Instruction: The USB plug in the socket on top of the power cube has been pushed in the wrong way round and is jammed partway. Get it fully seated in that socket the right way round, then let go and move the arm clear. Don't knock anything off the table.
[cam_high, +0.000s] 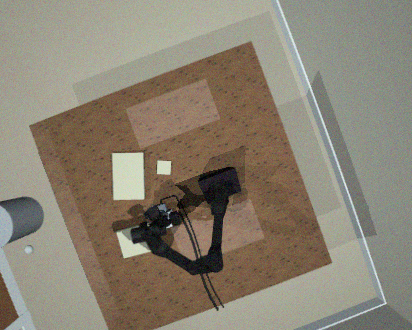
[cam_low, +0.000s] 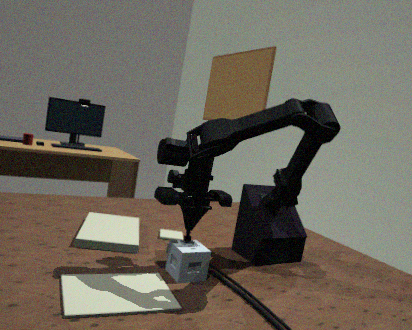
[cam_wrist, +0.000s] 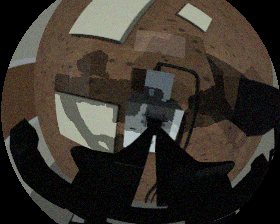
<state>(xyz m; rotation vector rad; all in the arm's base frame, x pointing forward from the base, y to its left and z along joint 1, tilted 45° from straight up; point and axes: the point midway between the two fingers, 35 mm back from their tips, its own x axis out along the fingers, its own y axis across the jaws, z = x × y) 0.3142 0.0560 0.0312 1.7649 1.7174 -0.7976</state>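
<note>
Now: gripper tip 2 cm above the USB plug. Round my gripper tip: thin cream sheet (19 cm ahead, 8 cm to the left, 10 cm below); cream tile (8 cm behind, 24 cm to the right, 10 cm below); thick cream slab (11 cm ahead, 26 cm to the right, 10 cm below).
</note>
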